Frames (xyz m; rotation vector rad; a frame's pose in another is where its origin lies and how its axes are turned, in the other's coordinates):
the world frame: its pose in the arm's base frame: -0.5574 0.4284 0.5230 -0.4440 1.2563 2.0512
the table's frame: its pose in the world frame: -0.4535 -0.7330 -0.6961 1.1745 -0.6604 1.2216
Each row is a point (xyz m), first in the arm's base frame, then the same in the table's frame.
Working: the arm's base frame: its pose in the table's frame: 0.1994 -0.1763 -0.0510 -1.7118 -2.1483 -1.4539

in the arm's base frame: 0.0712 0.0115 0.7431
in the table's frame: 0.5459 0.3705 -0.4230
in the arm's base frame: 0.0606 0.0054 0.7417
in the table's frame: 0.5446 0.3619 -0.4317
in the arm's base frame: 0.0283 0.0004 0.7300
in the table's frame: 0.5477 0.3303 -0.4457
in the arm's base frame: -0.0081 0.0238 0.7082
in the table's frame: 0.5694 0.2876 -0.4383
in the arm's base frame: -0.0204 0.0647 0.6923
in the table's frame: 0.5982 0.2660 -0.4103
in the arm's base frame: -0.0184 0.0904 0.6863
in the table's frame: 0.6145 0.2624 -0.3897
